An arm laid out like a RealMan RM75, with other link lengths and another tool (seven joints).
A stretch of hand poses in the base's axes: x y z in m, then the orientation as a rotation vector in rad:
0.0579 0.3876 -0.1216 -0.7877 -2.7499 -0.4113
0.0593 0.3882 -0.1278 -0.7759 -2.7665 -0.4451
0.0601 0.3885 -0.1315 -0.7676 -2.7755 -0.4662
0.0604 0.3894 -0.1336 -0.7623 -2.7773 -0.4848
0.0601 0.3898 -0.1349 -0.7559 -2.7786 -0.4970
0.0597 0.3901 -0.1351 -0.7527 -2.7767 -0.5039
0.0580 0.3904 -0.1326 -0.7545 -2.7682 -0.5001
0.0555 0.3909 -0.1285 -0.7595 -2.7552 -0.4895
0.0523 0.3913 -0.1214 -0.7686 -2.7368 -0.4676
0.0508 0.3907 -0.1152 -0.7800 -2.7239 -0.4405
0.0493 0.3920 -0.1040 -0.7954 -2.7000 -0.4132
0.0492 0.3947 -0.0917 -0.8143 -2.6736 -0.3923
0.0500 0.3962 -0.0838 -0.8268 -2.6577 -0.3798
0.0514 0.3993 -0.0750 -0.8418 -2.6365 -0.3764
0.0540 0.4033 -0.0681 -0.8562 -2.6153 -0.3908
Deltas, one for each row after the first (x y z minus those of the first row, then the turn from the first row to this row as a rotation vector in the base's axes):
0.0014 0.0006 -0.0062 0.0168 -0.0241 0.0055
0.0022 0.0009 -0.0099 0.0278 -0.0380 0.0094
0.0025 0.0018 -0.0120 0.0391 -0.0450 0.0111
0.0022 0.0022 -0.0133 0.0470 -0.0493 0.0142
0.0018 0.0025 -0.0135 0.0522 -0.0495 0.0155
0.0001 0.0028 -0.0110 0.0527 -0.0408 0.0142
-0.0024 0.0033 -0.0069 0.0501 -0.0261 0.0112
-0.0056 0.0037 0.0002 0.0418 -0.0034 0.0063
-0.0071 0.0031 0.0064 0.0279 0.0156 0.0006
-0.0086 0.0044 0.0176 0.0167 0.0439 -0.0088
-0.0087 0.0071 0.0299 0.0095 0.0717 -0.0216
-0.0079 0.0086 0.0378 0.0049 0.0881 -0.0302
-0.0065 0.0117 0.0466 0.0073 0.1061 -0.0420
-0.0039 0.0157 0.0535 0.0211 0.1185 -0.0554

